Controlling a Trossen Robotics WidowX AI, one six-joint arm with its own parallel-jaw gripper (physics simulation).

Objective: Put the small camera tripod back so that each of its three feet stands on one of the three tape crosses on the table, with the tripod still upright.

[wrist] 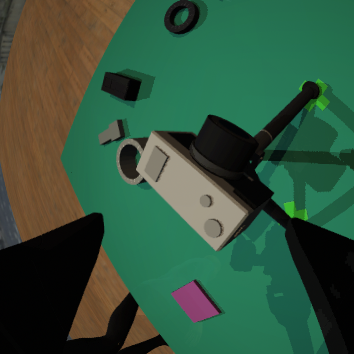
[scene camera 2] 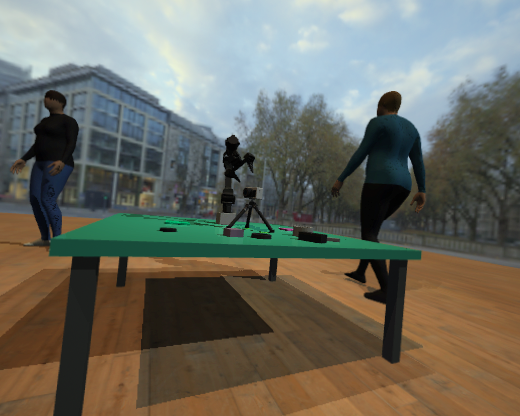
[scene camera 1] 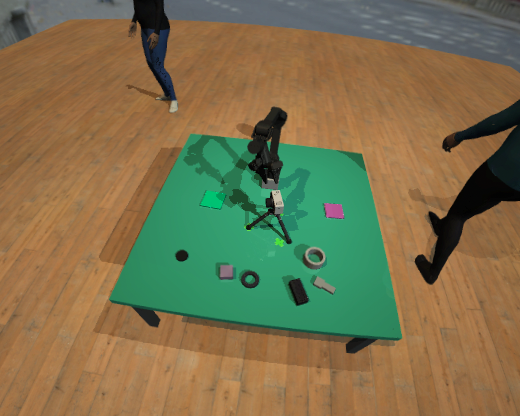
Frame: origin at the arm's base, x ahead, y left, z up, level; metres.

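Seen in the pictures: gripper, between the fingertips: [wrist: 199, 226] [scene camera 2: 246, 177] [scene camera 1: 271, 183]; arm's base, origin of its link: [scene camera 2: 226, 212] [scene camera 1: 271, 175].
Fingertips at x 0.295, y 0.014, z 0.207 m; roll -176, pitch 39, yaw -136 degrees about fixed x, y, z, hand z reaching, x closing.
Note:
Pixels of each thing's top centre, then the offset from my fingertips to it. "spot": a spot on its surface instead.
- tripod, a spot on its surface: [scene camera 1: 281, 226] spot: 0.201 m down, 0.084 m ahead, 0.079 m left
- foot, a spot on its surface: [wrist: 311, 90] [scene camera 1: 249, 225] spot: 0.260 m down, 0.062 m ahead, 0.089 m right
- green tape cross, centre of its top: [wrist: 313, 94] 0.281 m down, 0.060 m ahead, 0.088 m right
- front cross, centre of its top: [scene camera 1: 279, 242] 0.281 m down, 0.125 m ahead, 0.082 m left
- third cross, centre of its top: [wrist: 291, 216] 0.281 m down, 0.068 m back, 0.060 m left
- grey ring, centre of its top: [wrist: 129, 161] [scene camera 1: 315, 255] [scene camera 2: 303, 226] 0.234 m down, 0.203 m ahead, 0.261 m left
- grey piece, centre of its top: [wrist: 107, 133] [scene camera 1: 325, 285] 0.267 m down, 0.334 m ahead, 0.317 m left
- black block, centre of its top: [wrist: 113, 84] [scene camera 2: 312, 233] [scene camera 1: 299, 290] 0.247 m down, 0.387 m ahead, 0.194 m left
- black ring, centre of its top: [wrist: 178, 15] [scene camera 2: 261, 234] [scene camera 1: 250, 278] 0.267 m down, 0.360 m ahead, 0.029 m right
- pink block, centre of its top: [scene camera 2: 233, 228] [scene camera 1: 226, 270] 0.254 m down, 0.348 m ahead, 0.143 m right
- black disc, centre of its top: [scene camera 1: 181, 255] 0.272 m down, 0.299 m ahead, 0.379 m right
- green square, a spot on its surface: [scene camera 1: 213, 199] spot: 0.273 m down, 0.089 m back, 0.324 m right
- magenta square, a spot on its surface: [scene camera 1: 334, 211] spot: 0.272 m down, 0.137 m back, 0.377 m left
The tripod [scene camera 1: 281, 226] [scene camera 2: 256, 209] stands upright with a grey camera [scene camera 1: 277, 201] [scene camera 2: 258, 193] [wrist: 192, 187] on top, its black lens to one side. One foot [scene camera 1: 248, 227] [wrist: 311, 90] is on a green tape cross [wrist: 320, 101]. Another foot [scene camera 1: 289, 241] stands beside the front cross [scene camera 1: 279, 242], off it to the right. A third cross [scene camera 1: 282, 215] [wrist: 295, 210] shows partly near the back leg; that leg's foot is hidden. My gripper [scene camera 1: 270, 178] [scene camera 2: 244, 173] [wrist: 199, 226] is open and empty, above and behind the camera, which shows ahead of the fingers in the wrist view.
A grey ring [scene camera 1: 314, 258] [wrist: 121, 161] lies near the right foot. A grey piece [scene camera 1: 324, 285], black block [scene camera 1: 298, 291], black ring [scene camera 1: 250, 272], pink block [scene camera 1: 226, 272] and black disc [scene camera 1: 182, 255] lie toward the front. A green square [scene camera 1: 213, 199] and magenta square [scene camera 1: 334, 211] flank the tripod.

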